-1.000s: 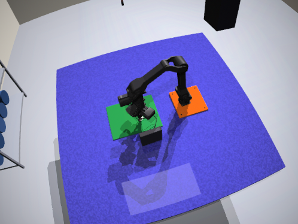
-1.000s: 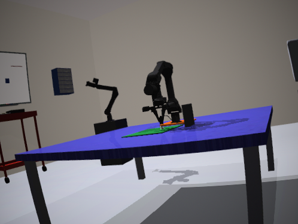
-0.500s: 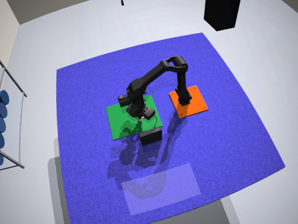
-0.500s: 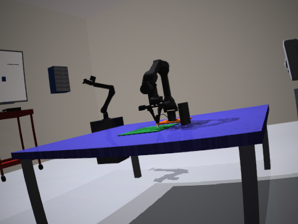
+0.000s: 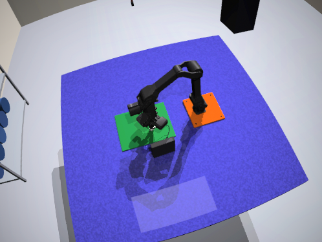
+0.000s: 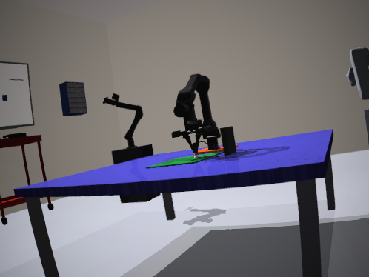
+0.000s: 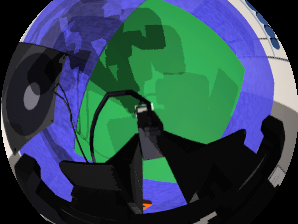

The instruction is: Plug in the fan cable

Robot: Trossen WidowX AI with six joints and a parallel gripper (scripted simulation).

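Now: gripper tip 1 cm short of the four-pin header and 4 cm above it. Round my gripper tip: black fan 16 cm to the left, 2 cm above; then plug 1 cm ahead, 1 cm above; then green board 4 cm ahead, 3 cm to the right, 5 cm below.
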